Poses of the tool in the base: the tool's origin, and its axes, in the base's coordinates. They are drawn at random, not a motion.
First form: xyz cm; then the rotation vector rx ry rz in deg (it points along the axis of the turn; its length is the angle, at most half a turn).
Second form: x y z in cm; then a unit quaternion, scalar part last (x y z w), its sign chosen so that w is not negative. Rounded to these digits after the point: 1 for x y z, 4 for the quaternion.
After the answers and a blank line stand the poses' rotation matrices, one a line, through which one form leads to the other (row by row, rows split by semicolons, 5 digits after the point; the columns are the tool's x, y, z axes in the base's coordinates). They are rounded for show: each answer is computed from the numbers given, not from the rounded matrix.
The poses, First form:
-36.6 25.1 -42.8 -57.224 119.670 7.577
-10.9 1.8 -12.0 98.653 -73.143 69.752
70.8 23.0 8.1 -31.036 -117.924 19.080
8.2 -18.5 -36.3 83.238 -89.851 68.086
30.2 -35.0 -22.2 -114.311 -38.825 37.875
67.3 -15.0 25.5 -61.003 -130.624 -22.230
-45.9 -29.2 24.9 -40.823 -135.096 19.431
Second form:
-36.6 25.1 -42.8 -0.3948 0.8256 0.0523 0.3998
-10.9 1.8 -12.0 0.6589 -0.4885 0.4659 0.3319
70.8 23.0 8.1 -0.2214 -0.8413 0.1361 0.4739
8.2 -18.5 -36.3 0.5584 -0.6028 0.4568 0.3409
30.2 -35.0 -22.2 -0.8069 -0.2740 0.2673 0.4499
67.3 -15.0 25.5 -0.3998 -0.8561 -0.1457 0.2935
-45.9 -29.2 24.9 -0.2713 -0.8979 0.1291 0.3218

-0.36858 -0.69362 0.61891; -0.61002 0.68285 0.40199; -0.70145 -0.22938 -0.67480
0.08859 -0.95301 0.28970; -0.33458 -0.30241 -0.89253; 0.93819 -0.01785 -0.34565
-0.45276 0.24357 -0.85772; 0.50162 0.86488 -0.01919; 0.73715 -0.43893 -0.51376
-0.14391 -0.98461 0.09912; -0.36174 -0.04088 -0.93138; 0.92111 -0.16989 -0.35029
0.70686 0.20168 -0.67799; 0.68278 -0.44499 0.57948; -0.18483 -0.87253 -0.45225
-0.50811 0.76999 -0.38594; 0.59898 0.63789 0.48407; 0.61891 0.01479 -0.78532
-0.64571 0.40411 -0.64789; 0.57032 0.81942 -0.05731; 0.50773 -0.40651 -0.75958

